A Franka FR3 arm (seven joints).
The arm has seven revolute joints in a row. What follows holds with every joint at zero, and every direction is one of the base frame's.
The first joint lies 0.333 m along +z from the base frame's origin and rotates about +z.
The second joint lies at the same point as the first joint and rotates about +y.
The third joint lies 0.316 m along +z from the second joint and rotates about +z.
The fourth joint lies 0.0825 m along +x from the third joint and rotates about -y.
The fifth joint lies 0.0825 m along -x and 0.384 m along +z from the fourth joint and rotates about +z.
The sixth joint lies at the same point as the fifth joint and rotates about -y.
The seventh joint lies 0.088 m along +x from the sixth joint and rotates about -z.
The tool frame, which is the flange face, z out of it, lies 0.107 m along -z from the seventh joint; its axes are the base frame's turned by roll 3.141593, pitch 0 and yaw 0 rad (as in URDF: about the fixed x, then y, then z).
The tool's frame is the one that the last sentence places.
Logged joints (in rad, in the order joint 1, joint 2, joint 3, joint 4, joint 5, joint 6, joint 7), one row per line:
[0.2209, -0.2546, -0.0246, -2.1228, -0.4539, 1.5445, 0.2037]
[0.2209, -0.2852, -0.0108, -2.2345, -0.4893, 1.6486, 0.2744]
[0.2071, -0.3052, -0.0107, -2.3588, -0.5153, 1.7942, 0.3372]
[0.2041, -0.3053, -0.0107, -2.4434, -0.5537, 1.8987, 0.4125]
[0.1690, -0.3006, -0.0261, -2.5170, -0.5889, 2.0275, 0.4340]
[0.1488, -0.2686, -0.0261, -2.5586, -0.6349, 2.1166, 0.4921]
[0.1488, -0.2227, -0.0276, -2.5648, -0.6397, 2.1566, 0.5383]
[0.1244, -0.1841, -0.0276, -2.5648, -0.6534, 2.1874, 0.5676]
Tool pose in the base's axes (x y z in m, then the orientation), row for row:
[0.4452, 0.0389, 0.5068, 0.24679, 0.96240, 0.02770, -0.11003]
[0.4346, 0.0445, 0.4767, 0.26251, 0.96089, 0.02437, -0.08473]
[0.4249, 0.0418, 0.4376, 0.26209, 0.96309, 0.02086, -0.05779]
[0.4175, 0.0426, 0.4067, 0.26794, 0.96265, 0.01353, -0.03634]
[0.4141, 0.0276, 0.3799, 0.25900, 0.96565, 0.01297, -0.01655]
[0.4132, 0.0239, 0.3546, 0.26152, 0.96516, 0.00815, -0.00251]
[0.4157, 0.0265, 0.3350, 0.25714, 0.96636, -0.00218, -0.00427]
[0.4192, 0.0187, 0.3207, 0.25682, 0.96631, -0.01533, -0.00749]
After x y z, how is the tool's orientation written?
As a quaternion, w x y z.
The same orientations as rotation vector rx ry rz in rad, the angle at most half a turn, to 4 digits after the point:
[2.6247, 0.0755, -0.3001]
[2.5994, 0.0659, -0.2292]
[2.6059, 0.0564, -0.1564]
[2.5970, 0.0365, -0.0980]
[2.6170, 0.0351, -0.0449]
[2.6123, 0.0221, -0.0068]
[2.6214, -0.0059, -0.0116]
[2.6217, -0.0416, -0.0203]

